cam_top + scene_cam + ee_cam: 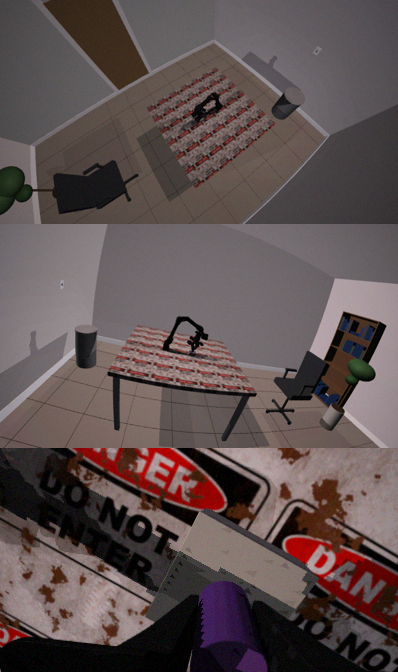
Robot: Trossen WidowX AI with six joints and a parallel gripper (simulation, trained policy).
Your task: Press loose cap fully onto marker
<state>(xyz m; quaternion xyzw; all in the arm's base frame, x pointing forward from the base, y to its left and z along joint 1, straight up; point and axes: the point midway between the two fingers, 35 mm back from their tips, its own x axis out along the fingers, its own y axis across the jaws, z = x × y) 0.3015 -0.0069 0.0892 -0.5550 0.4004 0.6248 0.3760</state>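
Right now my gripper tip is 10 mm below the purple cap. From my gripper tip the other things lie so: holder block 40 mm below.
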